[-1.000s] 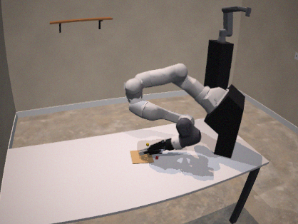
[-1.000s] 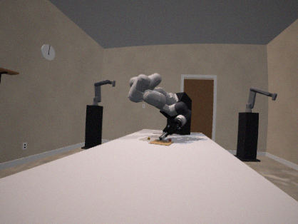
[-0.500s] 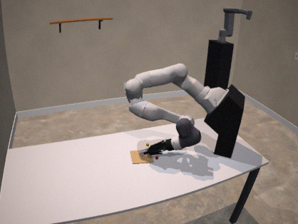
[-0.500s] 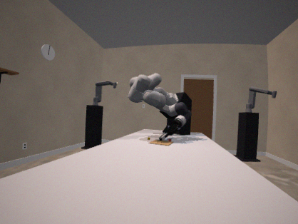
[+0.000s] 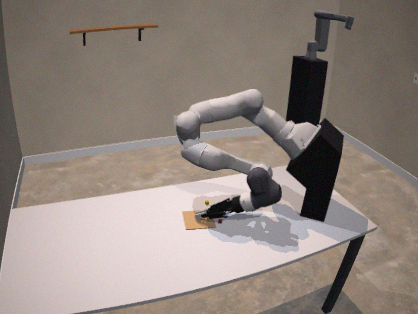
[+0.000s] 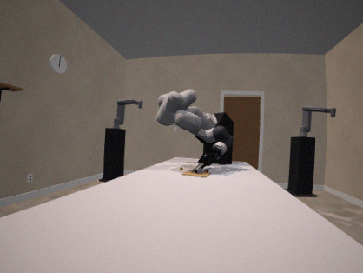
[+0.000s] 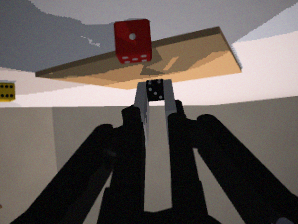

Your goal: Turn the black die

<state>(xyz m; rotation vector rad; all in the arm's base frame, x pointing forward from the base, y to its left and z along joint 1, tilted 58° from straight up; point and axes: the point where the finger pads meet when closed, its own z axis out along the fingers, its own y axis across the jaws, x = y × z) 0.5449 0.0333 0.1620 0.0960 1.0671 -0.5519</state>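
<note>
My hand is 20 mm short of the black die, 20 mm to the left of it and 20 mm above it. Round my hand: yellow die: 90 mm behind, 110 mm to the right, 30 mm below; tan mat: 10 mm ahead, 10 mm to the right, 30 mm below; red die: 70 mm behind, 50 mm to the left, 30 mm below.
</note>
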